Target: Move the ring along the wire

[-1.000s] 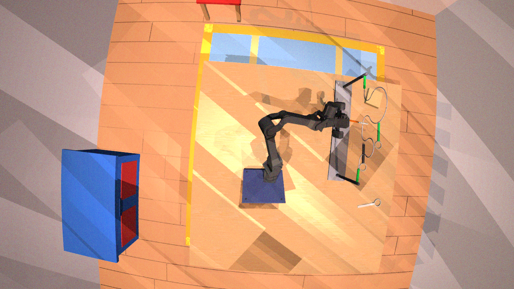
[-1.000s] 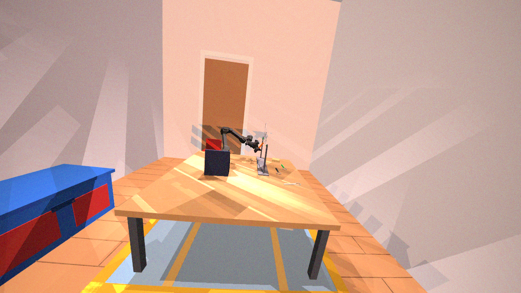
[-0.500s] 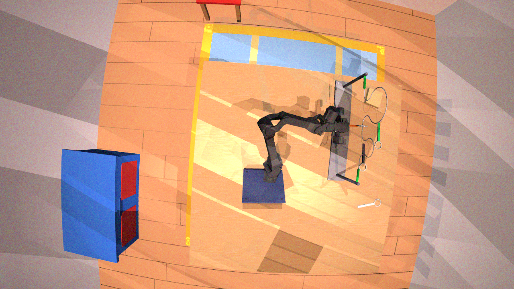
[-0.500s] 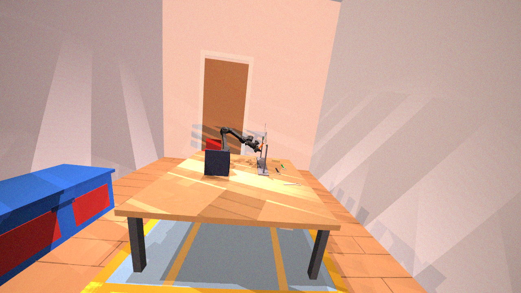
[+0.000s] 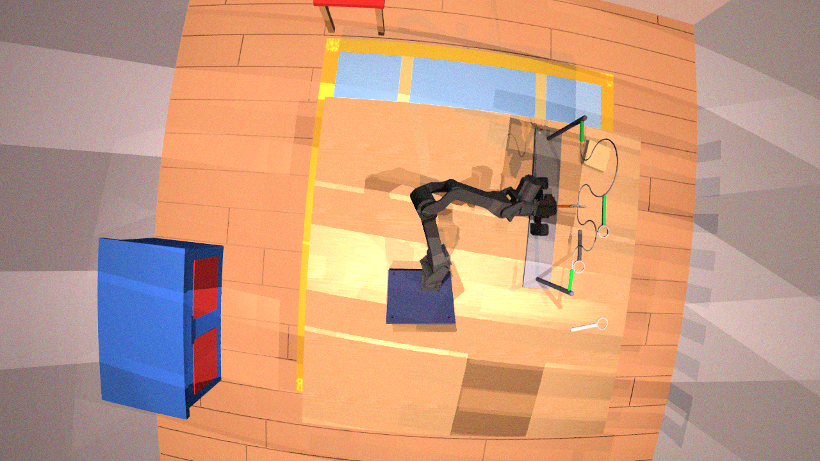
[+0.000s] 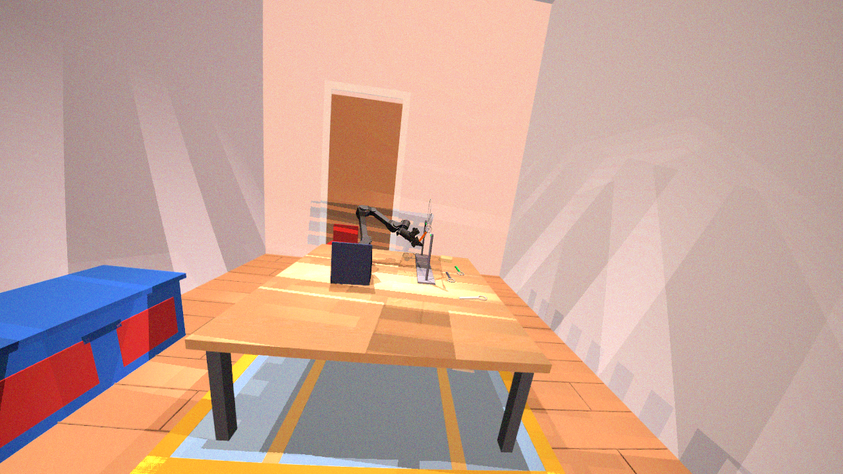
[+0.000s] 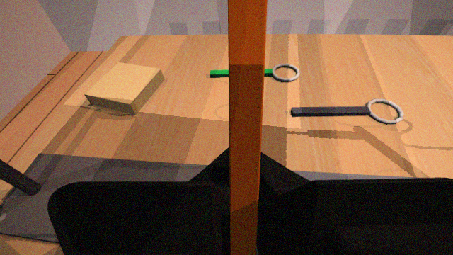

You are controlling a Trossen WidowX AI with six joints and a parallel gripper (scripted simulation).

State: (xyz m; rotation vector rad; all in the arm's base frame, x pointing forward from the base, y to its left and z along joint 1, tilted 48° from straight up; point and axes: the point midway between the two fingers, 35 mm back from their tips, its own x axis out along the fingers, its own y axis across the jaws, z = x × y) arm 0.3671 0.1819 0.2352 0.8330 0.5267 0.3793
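Right now the orange-handled ring is 90 mm above my gripper tip. Also, from my gripper tip: tan block: 230 mm ahead, 230 mm to the left, 150 mm below; then dark-handled ring: 200 mm ahead, 170 mm to the right, 160 mm below; then green-handled ring: 290 mm ahead, 20 mm to the right, 160 mm below.
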